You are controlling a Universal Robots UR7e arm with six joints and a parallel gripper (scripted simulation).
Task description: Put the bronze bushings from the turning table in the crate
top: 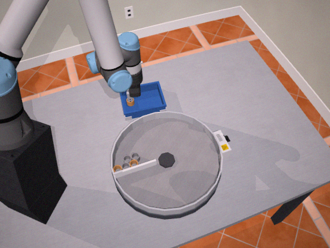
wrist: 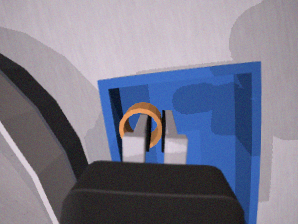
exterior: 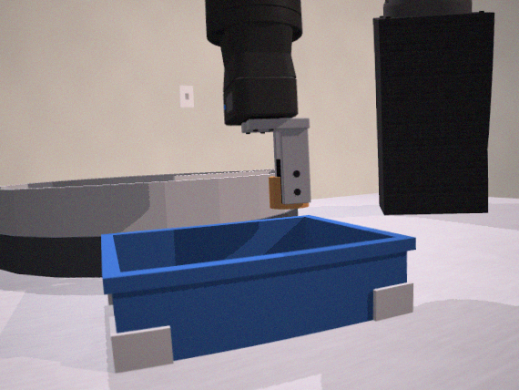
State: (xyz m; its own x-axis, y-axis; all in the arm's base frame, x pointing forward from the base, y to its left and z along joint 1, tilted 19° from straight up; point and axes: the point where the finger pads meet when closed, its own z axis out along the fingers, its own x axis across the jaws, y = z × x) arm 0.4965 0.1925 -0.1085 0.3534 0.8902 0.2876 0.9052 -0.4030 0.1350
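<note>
My hand is 60 mm short of the blue crate, 10 mm to the right of it and 60 mm above it. Round my hand: turning table (10 mm ahead, 320 mm to the right, 30 mm below).
</note>
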